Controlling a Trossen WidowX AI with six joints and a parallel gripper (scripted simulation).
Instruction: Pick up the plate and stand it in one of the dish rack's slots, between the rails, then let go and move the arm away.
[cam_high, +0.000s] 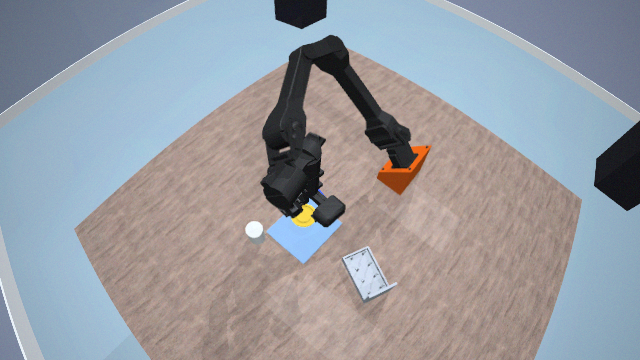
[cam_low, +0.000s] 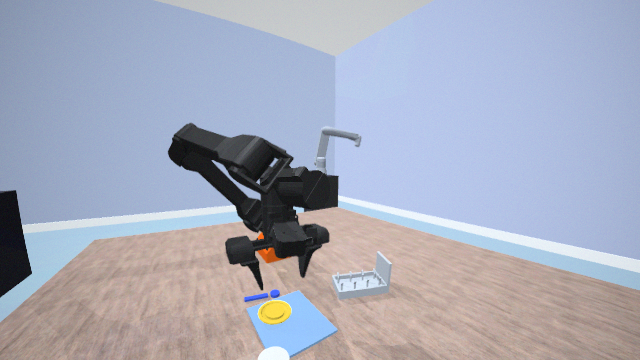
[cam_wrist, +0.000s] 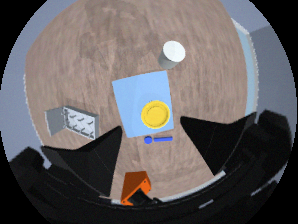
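Right now the yellow plate is 1 cm behind my gripper tip, 2 cm to the right of it and 7 cm below it. Round my gripper tip: white cup 11 cm ahead, 7 cm to the right, 6 cm below; blue spoon 9 cm behind, 9 cm below; light blue mat 1 cm ahead, 1 cm to the left, 9 cm below.
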